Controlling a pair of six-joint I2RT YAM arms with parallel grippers.
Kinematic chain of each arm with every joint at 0, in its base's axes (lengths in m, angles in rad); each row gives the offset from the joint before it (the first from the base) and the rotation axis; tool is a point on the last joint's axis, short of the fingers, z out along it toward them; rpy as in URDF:
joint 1: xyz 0 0 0.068 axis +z
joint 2: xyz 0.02 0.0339 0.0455 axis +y
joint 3: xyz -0.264 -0.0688 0 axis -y
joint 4: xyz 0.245 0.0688 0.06 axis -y
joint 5: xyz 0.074 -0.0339 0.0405 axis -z
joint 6: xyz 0.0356 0 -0.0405 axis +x
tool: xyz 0 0 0 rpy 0 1.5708 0
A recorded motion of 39 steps. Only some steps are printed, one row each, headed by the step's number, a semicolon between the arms.
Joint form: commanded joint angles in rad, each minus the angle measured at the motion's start. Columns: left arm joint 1, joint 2, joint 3, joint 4, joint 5, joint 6; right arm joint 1, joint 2, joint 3, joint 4, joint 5, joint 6.
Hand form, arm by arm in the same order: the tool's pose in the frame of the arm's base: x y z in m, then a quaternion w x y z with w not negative. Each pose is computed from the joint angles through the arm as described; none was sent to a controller.
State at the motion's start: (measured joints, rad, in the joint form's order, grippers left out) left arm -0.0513 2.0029 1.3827 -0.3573 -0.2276 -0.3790; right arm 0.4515 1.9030 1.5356 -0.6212 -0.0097 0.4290
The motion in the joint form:
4: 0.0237 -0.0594 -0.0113 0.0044 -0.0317 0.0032; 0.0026 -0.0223 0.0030 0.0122 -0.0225 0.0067
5: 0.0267 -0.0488 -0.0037 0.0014 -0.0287 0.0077; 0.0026 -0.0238 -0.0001 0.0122 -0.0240 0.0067
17: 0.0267 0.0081 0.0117 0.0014 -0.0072 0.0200; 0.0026 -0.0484 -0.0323 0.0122 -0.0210 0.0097
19: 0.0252 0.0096 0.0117 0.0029 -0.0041 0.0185; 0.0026 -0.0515 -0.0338 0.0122 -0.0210 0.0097
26: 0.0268 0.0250 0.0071 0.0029 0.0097 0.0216; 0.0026 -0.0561 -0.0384 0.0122 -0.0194 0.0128
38: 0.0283 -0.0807 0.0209 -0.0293 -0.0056 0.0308; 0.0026 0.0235 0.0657 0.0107 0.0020 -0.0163
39: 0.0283 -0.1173 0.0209 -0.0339 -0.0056 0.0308; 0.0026 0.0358 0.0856 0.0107 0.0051 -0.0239
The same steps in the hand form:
4: 0.4199 -0.0025 0.1906 0.33283 -0.20330 0.91904 0.05708; 0.3725 0.1831 0.2501 0.26860 -0.01367 0.95217 0.14505
5: 0.4218 -0.0014 0.1884 0.32966 -0.20198 0.92044 0.05761; 0.3720 0.1829 0.2497 0.26760 -0.01389 0.95240 0.14537
17: 0.4283 -0.0023 0.1699 0.30865 -0.19197 0.93003 0.05408; 0.3657 0.1797 0.2492 0.26473 -0.01196 0.95360 0.14294
19: 0.4286 -0.0030 0.1693 0.30850 -0.19156 0.93028 0.05217; 0.3651 0.1794 0.2499 0.26542 -0.01197 0.95336 0.14326
26: 0.4286 -0.0028 0.1616 0.29807 -0.18844 0.93450 0.04853; 0.3641 0.1789 0.2502 0.26553 -0.01025 0.95339 0.14299
38: 0.4206 -0.0014 0.2066 0.33919 -0.18947 0.92018 0.04819; 0.3848 0.1881 0.2513 0.28183 -0.02087 0.94977 0.13445
39: 0.4165 -0.0014 0.2209 0.35379 -0.19034 0.91466 0.04481; 0.3883 0.1897 0.2526 0.28623 -0.02397 0.94851 0.13354

